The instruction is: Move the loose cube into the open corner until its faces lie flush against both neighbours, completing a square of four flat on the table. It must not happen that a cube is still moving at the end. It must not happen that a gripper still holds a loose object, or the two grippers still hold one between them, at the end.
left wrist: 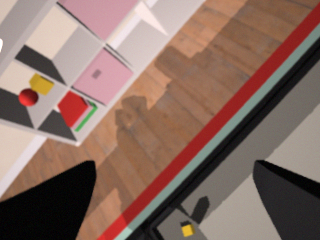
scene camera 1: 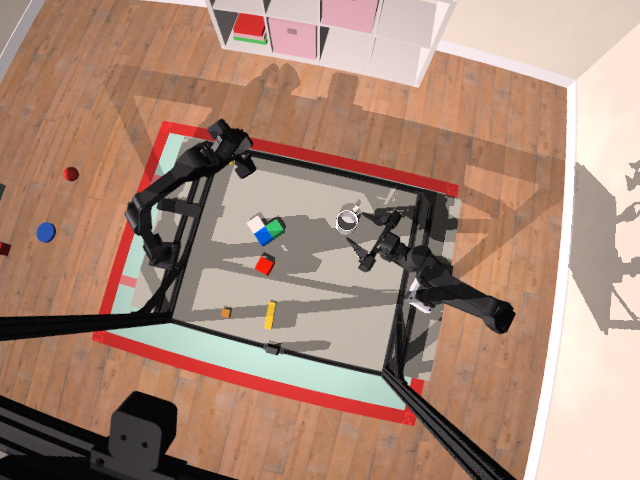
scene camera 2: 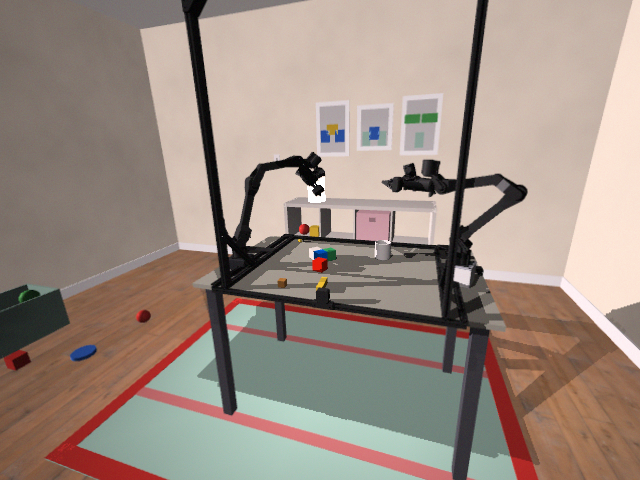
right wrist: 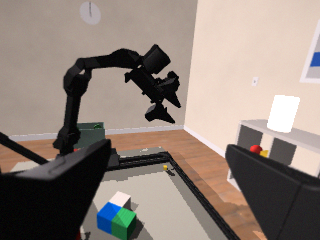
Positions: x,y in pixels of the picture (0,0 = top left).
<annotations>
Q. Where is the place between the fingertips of the left gripper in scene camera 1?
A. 243,141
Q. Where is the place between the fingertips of the right gripper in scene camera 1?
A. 353,225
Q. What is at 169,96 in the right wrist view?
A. The left gripper.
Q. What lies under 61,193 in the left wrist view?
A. The left gripper.
</annotations>
